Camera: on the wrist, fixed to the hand. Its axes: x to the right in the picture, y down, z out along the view.
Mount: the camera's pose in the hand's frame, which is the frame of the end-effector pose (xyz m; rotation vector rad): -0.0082 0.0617 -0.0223 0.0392 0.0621 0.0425
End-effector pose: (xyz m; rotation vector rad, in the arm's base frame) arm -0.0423 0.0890 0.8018 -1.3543 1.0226 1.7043
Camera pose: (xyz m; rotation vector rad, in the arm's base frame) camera -0.0867 0.0421 0.8159 -1.3769 1.1214 1.6735
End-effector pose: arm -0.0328 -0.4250 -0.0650 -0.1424 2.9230 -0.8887
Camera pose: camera -0.0310 -0.3608 -0.0806 -0.0508 2.9509 -0.9602
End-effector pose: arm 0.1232 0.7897 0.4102 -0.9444 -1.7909 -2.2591
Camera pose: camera 0.1484 0.7486 0.4554 -0.8868 -1.7657 -2.1947
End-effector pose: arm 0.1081 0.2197 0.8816 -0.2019 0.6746 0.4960
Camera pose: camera 0.0595 0.2626 0.8685 -0.1669 0.7499 0.5185
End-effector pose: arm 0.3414 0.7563 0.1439 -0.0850 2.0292 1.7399
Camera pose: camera 0.3211 0.7453 0.2058 -0.0850 2.1232 1.7424
